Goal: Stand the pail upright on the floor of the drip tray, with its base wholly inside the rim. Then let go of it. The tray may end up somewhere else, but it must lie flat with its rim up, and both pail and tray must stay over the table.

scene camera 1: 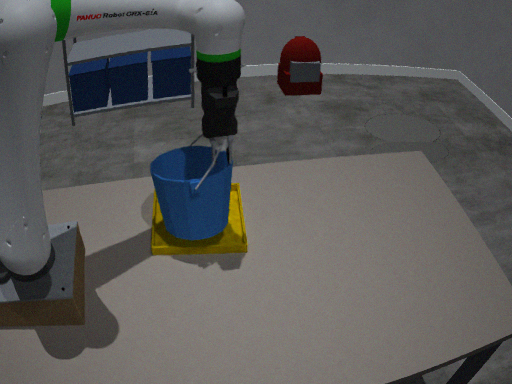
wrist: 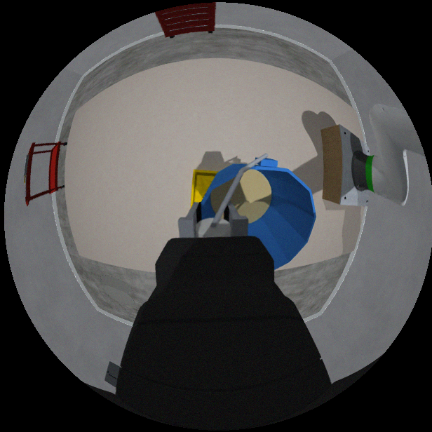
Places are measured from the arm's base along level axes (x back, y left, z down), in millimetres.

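Pixels of known places: gripper, fingertip midpoint: (scene camera 1: 221, 161).
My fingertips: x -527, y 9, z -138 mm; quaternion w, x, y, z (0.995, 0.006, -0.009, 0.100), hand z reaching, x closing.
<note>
For each thing: its top centre in the pictures, then the offset to it from my fingertips. "pt": a spot on its surface instead. Level surfaces: height alone.
- yellow drip tray, middle of its top: (scene camera 1: 196, 213) dx +40, dy +86, dz +213 mm
- pail's wire handle, surface spot: (scene camera 1: 207, 173) pt dx +50, dy -45, dz -14 mm
- table, its level: dz +239 mm
The blue pail (scene camera 1: 192, 212) (wrist: 292, 200) is roughly upright, perhaps slightly tilted, with its open top up. Its base appears within the rim of the yellow drip tray (scene camera 1: 200, 249) (wrist: 193, 185) in the scene view; whether it touches the tray floor I cannot tell. The tray lies flat on the table, rim up, its far side partly hidden by the pail. My gripper (scene camera 1: 222, 154) (wrist: 212, 210) is shut on the grip of the pail's wire handle (scene camera 1: 207, 173) (wrist: 231, 191), beside the pail's rim. The pail hides part of the tray in the wrist view.
The robot's base block (scene camera 1: 79, 280) (wrist: 331, 165) stands on the table (scene camera 1: 325, 260) (wrist: 135, 150) to the left of the tray in the scene view. Beyond the table are a shelf unit with blue bins (scene camera 1: 87, 86) and a red welding-mask-like object (scene camera 1: 300, 52).
</note>
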